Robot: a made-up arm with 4 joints.
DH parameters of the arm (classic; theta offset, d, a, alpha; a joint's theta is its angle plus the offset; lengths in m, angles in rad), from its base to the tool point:
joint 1: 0 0.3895 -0.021 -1.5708
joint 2: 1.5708 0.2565 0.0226 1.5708
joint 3: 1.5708 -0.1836 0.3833 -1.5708
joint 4: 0.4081 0 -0.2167 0
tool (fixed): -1.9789 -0.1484 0 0
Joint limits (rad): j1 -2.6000..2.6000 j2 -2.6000..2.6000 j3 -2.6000..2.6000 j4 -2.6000..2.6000
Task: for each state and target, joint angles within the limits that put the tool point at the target. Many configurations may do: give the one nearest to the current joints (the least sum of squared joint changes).
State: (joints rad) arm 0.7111 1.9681 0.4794 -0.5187
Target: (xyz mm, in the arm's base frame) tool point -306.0 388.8 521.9
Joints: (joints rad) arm 0.9224 2.4010 0.8317 -0.4708
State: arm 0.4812 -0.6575 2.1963 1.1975
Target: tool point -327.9 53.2 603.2
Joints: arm 0.3833 -0.9732 2.2136 0.9576
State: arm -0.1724 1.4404 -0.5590 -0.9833
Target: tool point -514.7 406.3 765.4
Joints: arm 0.3261 1.4950 -0.3983 -1.9665
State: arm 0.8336 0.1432 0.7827 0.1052
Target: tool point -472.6 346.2 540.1
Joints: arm 0.9631 0.0416 0.8972 0.9697
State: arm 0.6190 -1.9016 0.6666 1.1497
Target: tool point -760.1 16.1 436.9
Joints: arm 1.1891 -1.3504 0.8256 1.7871
